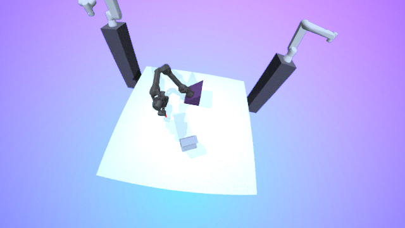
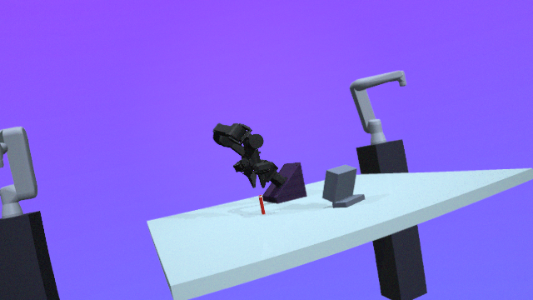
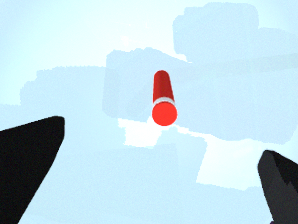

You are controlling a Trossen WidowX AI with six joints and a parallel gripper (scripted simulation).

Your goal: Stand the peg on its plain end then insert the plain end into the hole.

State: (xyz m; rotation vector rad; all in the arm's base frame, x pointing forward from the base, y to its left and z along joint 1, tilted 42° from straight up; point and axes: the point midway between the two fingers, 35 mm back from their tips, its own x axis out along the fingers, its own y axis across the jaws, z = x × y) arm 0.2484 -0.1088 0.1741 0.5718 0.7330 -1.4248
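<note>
My gripper tip is 50 mm above the red peg. Round my gripper tip: low foot 240 mm ahead, 260 mm to the left, 100 mm below; then grey sloped panel 220 mm ahead, 250 mm to the left, 30 mm below.
</note>
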